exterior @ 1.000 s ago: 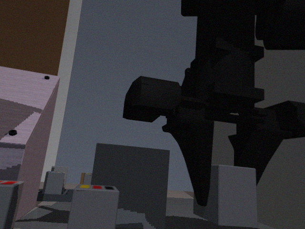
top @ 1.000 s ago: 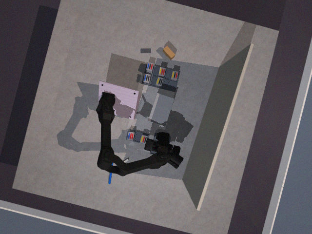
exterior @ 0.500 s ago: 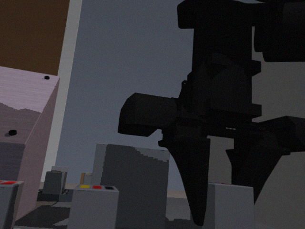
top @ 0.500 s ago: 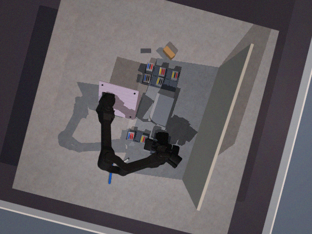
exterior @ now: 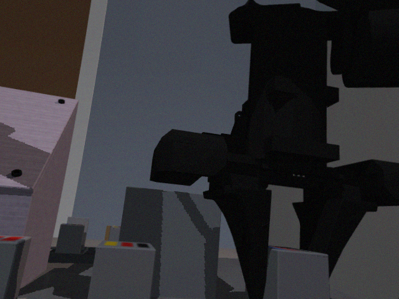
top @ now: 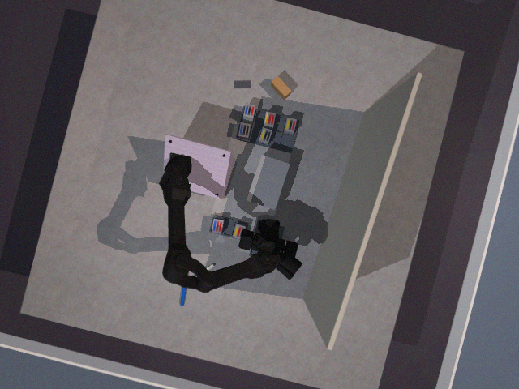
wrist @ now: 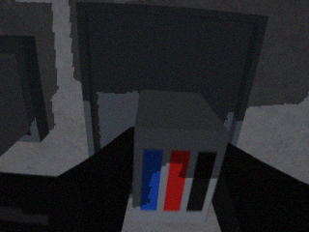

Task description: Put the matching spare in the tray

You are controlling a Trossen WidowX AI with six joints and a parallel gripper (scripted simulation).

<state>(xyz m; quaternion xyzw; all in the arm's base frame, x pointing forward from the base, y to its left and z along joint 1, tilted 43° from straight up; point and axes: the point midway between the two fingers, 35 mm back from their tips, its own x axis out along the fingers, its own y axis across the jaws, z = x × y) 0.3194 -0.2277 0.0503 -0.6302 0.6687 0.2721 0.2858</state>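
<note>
The grey spare block is 2 cm above my gripper tip. Round my gripper tip: blue pen 25 cm behind, 21 cm to the right, 2 cm below; tall grey block 21 cm to the left, 4 cm behind, 3 cm above; dark tray 2 cm below.
</note>
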